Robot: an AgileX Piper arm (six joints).
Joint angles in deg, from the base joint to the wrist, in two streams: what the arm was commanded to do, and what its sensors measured. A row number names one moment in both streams.
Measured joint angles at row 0:
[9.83 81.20 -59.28 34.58 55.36 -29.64]
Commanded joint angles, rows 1 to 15:
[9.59 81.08 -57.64 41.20 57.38 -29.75]
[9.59 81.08 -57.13 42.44 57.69 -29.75]
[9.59 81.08 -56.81 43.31 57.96 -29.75]
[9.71 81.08 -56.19 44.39 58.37 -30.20]
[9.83 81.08 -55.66 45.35 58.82 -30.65]
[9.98 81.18 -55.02 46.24 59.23 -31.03]
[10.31 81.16 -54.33 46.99 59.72 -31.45]
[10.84 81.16 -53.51 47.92 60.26 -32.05]
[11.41 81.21 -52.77 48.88 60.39 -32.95]
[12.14 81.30 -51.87 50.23 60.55 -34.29]
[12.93 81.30 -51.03 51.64 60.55 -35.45]
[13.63 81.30 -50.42 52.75 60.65 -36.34]
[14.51 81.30 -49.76 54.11 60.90 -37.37]
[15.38 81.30 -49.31 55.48 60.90 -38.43]
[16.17 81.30 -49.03 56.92 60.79 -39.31]
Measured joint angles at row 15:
[13.62 81.23 -50.61 51.38 60.24 -34.86]
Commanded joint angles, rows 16 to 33:
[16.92 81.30 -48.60 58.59 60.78 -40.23]
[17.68 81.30 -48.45 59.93 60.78 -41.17]
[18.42 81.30 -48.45 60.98 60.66 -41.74]
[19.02 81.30 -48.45 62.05 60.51 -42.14]
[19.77 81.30 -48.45 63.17 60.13 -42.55]
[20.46 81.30 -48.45 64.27 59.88 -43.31]
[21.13 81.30 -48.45 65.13 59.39 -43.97]
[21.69 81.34 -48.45 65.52 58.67 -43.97]
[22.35 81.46 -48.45 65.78 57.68 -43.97]
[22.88 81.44 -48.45 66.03 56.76 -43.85]
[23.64 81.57 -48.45 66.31 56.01 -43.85]
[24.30 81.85 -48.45 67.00 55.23 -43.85]
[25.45 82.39 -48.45 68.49 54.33 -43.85]
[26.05 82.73 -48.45 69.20 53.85 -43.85]
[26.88 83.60 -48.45 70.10 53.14 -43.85]
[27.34 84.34 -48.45 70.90 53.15 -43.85]
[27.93 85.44 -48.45 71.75 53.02 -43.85]
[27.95 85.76 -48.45 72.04 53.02 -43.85]
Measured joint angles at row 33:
[27.01 84.41 -48.72 69.96 53.63 -43.00]
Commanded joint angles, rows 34 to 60:
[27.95 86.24 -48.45 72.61 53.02 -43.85]
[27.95 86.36 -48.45 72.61 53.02 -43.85]
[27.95 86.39 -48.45 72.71 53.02 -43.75]
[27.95 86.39 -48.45 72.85 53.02 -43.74]
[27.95 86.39 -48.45 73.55 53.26 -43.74]
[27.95 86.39 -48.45 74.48 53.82 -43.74]
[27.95 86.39 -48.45 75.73 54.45 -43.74]
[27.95 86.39 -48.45 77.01 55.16 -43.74]
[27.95 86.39 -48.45 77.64 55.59 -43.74]
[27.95 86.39 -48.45 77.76 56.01 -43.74]
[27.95 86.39 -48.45 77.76 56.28 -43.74]
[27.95 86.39 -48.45 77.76 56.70 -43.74]
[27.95 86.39 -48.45 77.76 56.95 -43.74]
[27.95 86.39 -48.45 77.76 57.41 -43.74]
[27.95 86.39 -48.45 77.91 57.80 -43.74]
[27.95 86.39 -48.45 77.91 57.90 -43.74]
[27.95 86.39 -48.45 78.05 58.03 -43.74]
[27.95 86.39 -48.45 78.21 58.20 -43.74]
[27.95 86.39 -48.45 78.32 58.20 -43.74]
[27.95 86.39 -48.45 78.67 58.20 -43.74]
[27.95 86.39 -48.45 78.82 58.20 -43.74]
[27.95 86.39 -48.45 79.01 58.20 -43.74]
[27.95 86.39 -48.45 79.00 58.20 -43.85]
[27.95 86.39 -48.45 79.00 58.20 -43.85]
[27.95 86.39 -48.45 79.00 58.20 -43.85]
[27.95 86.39 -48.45 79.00 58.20 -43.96]
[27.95 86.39 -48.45 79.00 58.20 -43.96]
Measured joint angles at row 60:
[27.94 86.41 -48.72 78.21 57.54 -43.00]
